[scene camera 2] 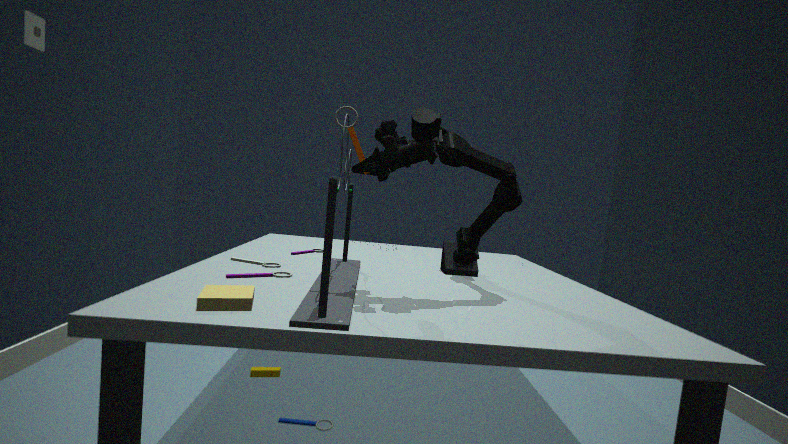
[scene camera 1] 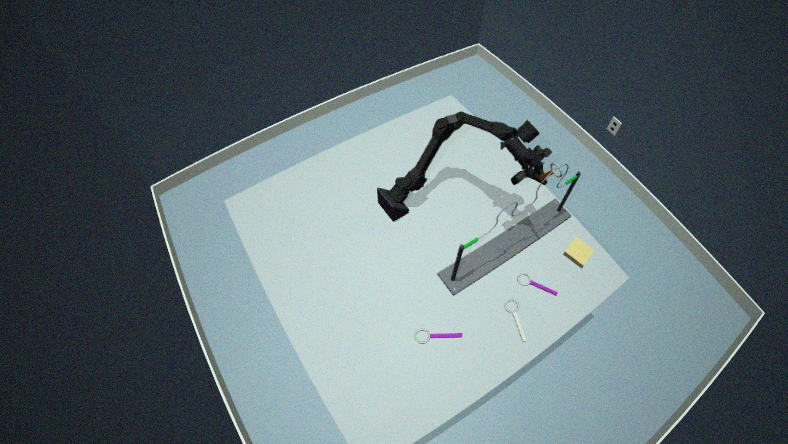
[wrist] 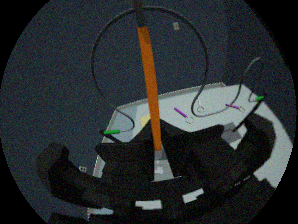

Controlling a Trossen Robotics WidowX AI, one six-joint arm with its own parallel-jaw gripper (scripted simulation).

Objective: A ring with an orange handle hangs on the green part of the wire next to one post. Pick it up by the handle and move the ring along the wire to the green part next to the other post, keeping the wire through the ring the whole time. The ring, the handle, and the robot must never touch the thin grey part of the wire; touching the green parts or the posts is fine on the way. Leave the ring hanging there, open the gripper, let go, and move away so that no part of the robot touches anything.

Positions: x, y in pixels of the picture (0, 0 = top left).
Labels:
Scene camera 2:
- gripper: 351, 170
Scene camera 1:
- gripper: 546, 184
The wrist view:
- gripper: 154, 121

